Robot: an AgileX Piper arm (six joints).
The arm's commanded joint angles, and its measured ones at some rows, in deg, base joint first. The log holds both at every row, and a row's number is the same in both.
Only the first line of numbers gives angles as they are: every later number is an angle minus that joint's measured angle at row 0.
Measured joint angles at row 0:
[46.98 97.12 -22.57 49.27 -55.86 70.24]
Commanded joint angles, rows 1 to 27:
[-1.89 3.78 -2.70 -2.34 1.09 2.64]
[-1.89 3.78 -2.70 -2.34 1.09 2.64]
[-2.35 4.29 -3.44 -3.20 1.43 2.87]
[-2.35 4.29 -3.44 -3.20 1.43 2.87]
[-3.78 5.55 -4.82 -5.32 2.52 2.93]
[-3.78 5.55 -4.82 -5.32 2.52 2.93]
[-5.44 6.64 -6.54 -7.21 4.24 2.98]
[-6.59 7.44 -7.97 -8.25 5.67 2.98]
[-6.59 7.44 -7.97 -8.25 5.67 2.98]
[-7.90 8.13 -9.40 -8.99 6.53 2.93]
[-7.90 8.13 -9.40 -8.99 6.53 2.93]
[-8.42 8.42 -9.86 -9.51 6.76 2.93]
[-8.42 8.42 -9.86 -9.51 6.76 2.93]
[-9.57 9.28 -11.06 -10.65 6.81 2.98]
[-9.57 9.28 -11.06 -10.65 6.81 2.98]
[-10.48 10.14 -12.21 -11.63 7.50 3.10]
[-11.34 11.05 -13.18 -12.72 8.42 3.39]
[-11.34 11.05 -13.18 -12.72 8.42 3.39]
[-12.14 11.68 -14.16 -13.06 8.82 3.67]
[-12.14 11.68 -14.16 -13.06 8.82 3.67]
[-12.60 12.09 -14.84 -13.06 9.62 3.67]
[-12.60 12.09 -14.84 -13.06 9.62 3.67]
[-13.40 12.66 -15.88 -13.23 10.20 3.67]
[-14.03 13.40 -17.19 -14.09 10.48 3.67]
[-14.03 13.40 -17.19 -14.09 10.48 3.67]
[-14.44 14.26 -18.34 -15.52 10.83 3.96]
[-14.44 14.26 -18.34 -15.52 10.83 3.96]
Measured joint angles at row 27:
[-13.75 13.40 -16.56 -13.23 9.85 3.50]
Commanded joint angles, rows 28 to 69:
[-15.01 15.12 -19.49 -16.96 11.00 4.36]
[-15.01 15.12 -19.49 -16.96 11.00 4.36]
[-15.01 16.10 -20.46 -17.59 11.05 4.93]
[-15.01 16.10 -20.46 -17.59 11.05 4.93]
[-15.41 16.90 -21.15 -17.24 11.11 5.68]
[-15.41 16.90 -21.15 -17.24 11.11 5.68]
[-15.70 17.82 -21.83 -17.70 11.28 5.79]
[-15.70 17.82 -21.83 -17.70 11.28 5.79]
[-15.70 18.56 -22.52 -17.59 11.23 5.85]
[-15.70 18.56 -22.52 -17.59 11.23 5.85]
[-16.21 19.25 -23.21 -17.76 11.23 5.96]
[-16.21 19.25 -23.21 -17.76 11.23 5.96]
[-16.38 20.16 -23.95 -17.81 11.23 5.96]
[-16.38 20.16 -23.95 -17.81 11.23 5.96]
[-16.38 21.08 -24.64 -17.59 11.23 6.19]
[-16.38 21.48 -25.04 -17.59 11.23 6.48]
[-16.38 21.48 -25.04 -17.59 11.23 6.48]
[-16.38 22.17 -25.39 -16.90 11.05 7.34]
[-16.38 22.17 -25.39 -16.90 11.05 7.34]
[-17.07 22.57 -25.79 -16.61 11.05 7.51]
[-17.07 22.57 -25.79 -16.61 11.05 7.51]
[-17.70 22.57 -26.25 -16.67 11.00 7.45]
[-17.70 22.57 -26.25 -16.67 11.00 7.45]
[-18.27 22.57 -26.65 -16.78 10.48 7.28]
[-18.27 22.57 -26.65 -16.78 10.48 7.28]
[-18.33 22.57 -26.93 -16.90 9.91 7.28]
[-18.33 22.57 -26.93 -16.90 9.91 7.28]
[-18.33 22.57 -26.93 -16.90 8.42 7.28]
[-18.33 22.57 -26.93 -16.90 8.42 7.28]
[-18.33 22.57 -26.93 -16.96 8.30 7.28]
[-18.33 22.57 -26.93 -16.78 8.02 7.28]
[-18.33 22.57 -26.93 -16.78 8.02 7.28]
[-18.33 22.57 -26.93 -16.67 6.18 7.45]
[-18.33 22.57 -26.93 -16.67 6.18 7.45]
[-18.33 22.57 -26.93 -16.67 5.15 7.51]
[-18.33 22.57 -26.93 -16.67 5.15 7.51]
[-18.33 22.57 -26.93 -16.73 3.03 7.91]
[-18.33 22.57 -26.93 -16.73 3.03 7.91]
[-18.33 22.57 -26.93 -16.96 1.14 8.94]
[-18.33 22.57 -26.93 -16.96 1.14 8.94]
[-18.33 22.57 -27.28 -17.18 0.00 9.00]
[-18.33 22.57 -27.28 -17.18 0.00 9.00]
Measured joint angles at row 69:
[-17.59 23.43 -26.02 -17.30 8.71 8.48]
